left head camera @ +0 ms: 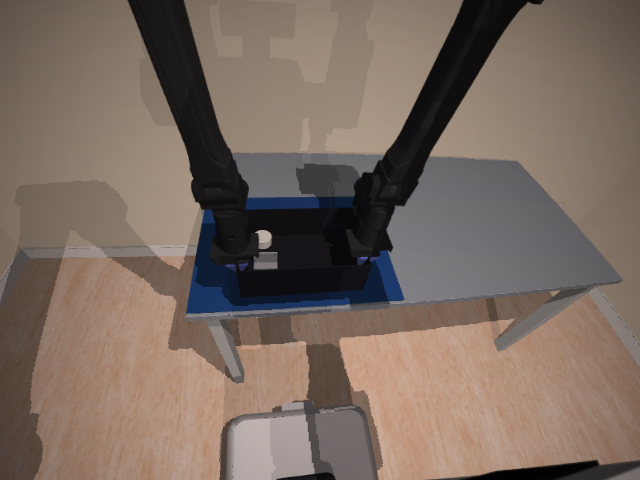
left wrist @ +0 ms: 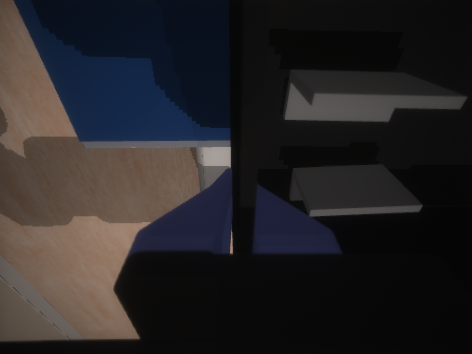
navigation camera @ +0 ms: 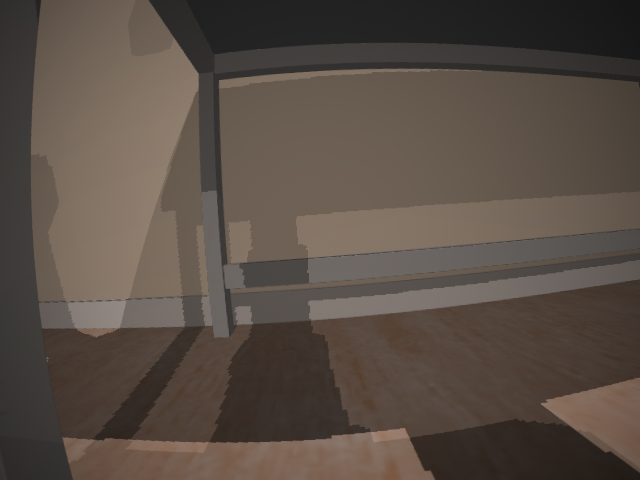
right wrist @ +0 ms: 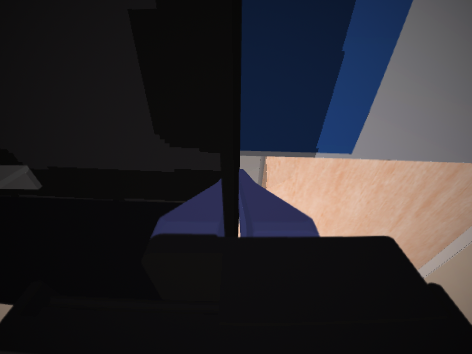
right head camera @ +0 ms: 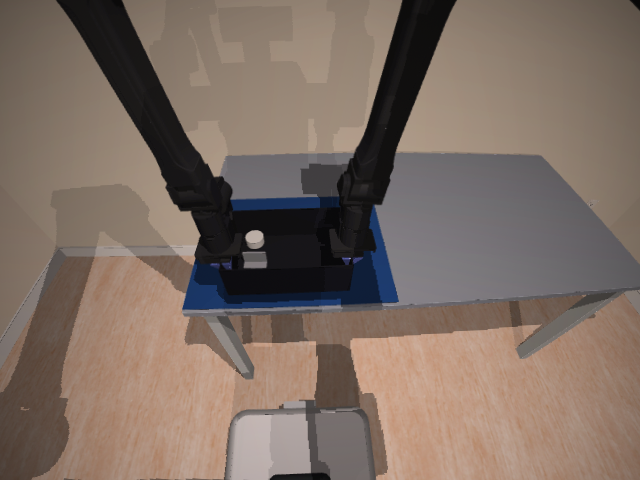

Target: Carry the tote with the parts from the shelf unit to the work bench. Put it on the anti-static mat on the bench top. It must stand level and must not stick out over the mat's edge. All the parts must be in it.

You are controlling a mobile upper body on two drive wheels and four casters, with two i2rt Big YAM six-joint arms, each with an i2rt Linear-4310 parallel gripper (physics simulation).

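Places are measured from the left arm's base along level axes (x ahead, y left, z up), in metres.
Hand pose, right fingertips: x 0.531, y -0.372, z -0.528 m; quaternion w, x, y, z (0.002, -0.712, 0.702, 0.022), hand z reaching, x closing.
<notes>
Things, the pixels of their top centre, and the offset from my right fingertips. "pt": a spot on its surface instead. Level surfaces: height alone.
- black tote, centre of its top: (left head camera: 301,235) (right head camera: 286,235) dx +0.043, dy +0.149, dz +0.072 m
- blue anti-static mat, height of its surface: dz -0.118 m
- white round part, centre of its top: (left head camera: 262,236) (right head camera: 254,236) dx +0.112, dy +0.246, dz -0.006 m
- grey block, centre of its top: (left wrist: 377,127) (left head camera: 265,256) (right head camera: 253,255) dx +0.030, dy +0.238, dz +0.011 m
- grey bench top, height of its surface: dz -0.120 m
- bench's front left leg, a spot on its surface: (left head camera: 228,348) pt dx -0.030, dy +0.386, dz -0.430 m
The black tote (left head camera: 304,257) is low over the blue anti-static mat (left head camera: 387,286) at the left end of the bench and looks level, inside the mat's outline. I cannot tell whether it touches the mat. A white round part (left head camera: 263,239) and a grey block (left head camera: 266,260) lie in its left end. My left gripper (left head camera: 237,267) is shut on the tote's left wall (left wrist: 241,105). My right gripper (left head camera: 363,260) is shut on its right wall (right wrist: 231,105). Two grey parts (left wrist: 340,102) show inside the tote in the left wrist view.
The grey bench top (left head camera: 470,229) stretches to the right of the mat. The bench's front left leg (left head camera: 228,348) stands below the mat's corner. My grey base (left head camera: 299,448) is on the wooden floor just in front. A beige wall is behind the bench.
</notes>
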